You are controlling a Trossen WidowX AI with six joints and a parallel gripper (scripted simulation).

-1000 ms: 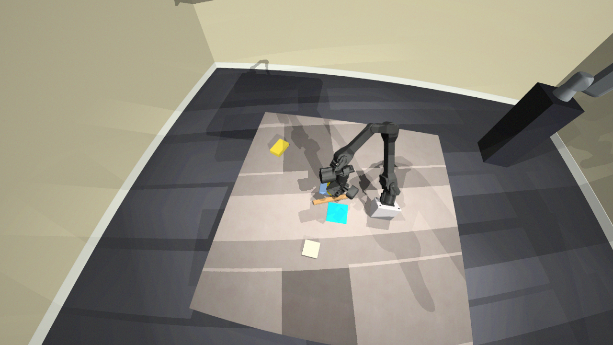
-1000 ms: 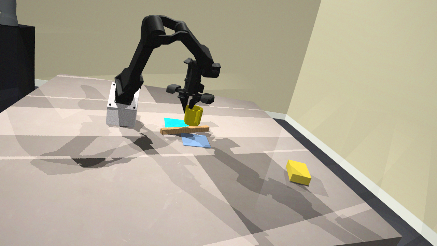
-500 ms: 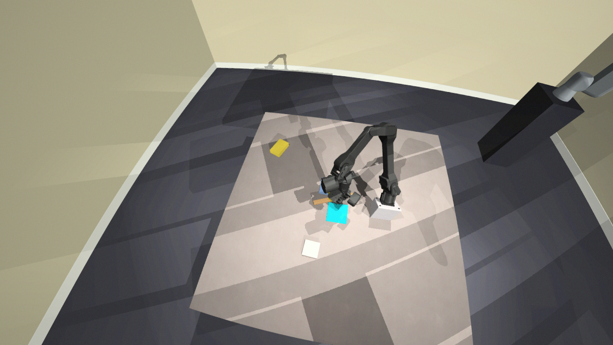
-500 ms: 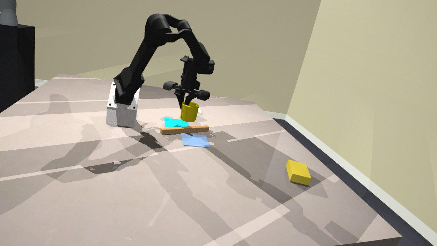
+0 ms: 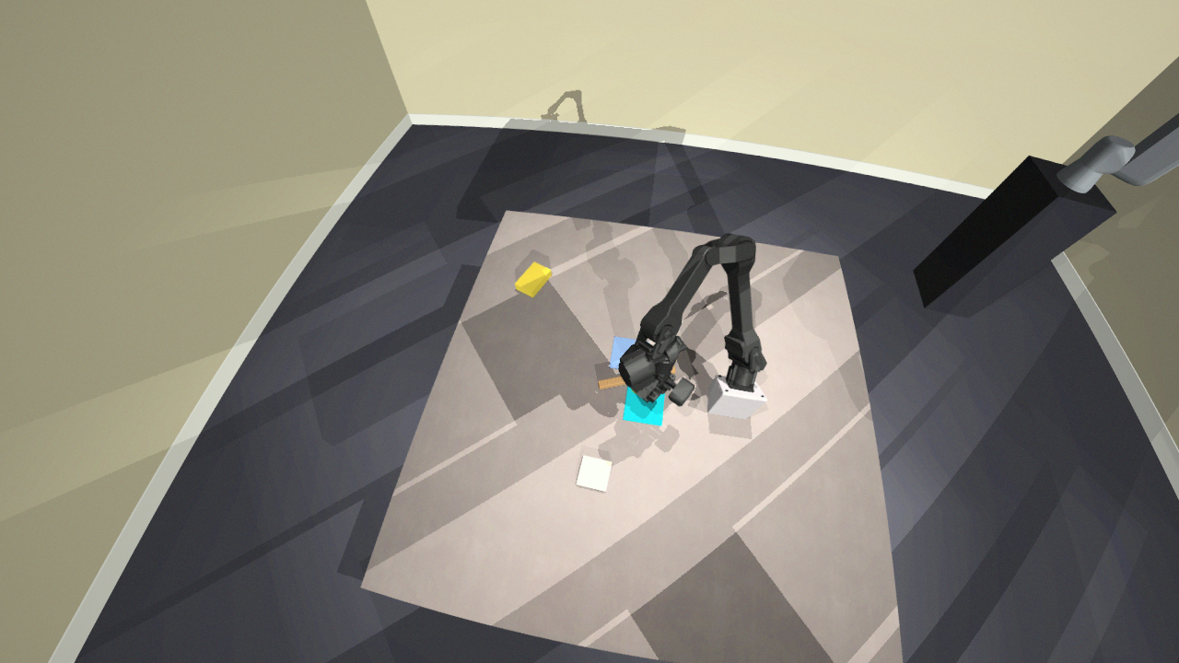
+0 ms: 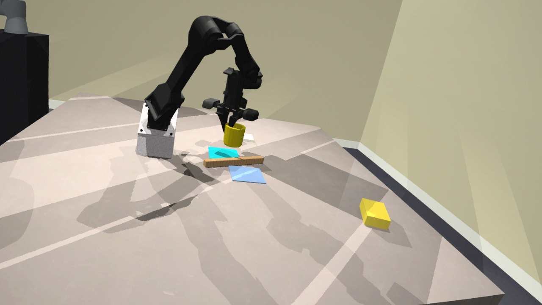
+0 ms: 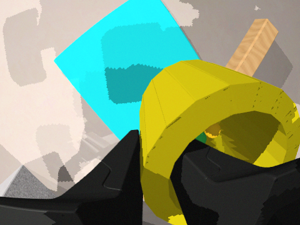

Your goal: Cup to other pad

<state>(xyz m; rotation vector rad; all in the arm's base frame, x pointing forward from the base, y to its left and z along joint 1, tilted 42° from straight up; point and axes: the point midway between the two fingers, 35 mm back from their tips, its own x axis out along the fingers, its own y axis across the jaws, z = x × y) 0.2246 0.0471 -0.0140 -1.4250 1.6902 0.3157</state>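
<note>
My gripper tip is now 100 mm above the cyan pad, 20 mm to the right of it and 10 mm short of it. From my gripper tip the other things lie so: wooden stick (90 mm below, 50 mm to the right, 40 mm ahead); white tile (230 mm to the left, 100 mm ahead, 80 mm below).
</note>
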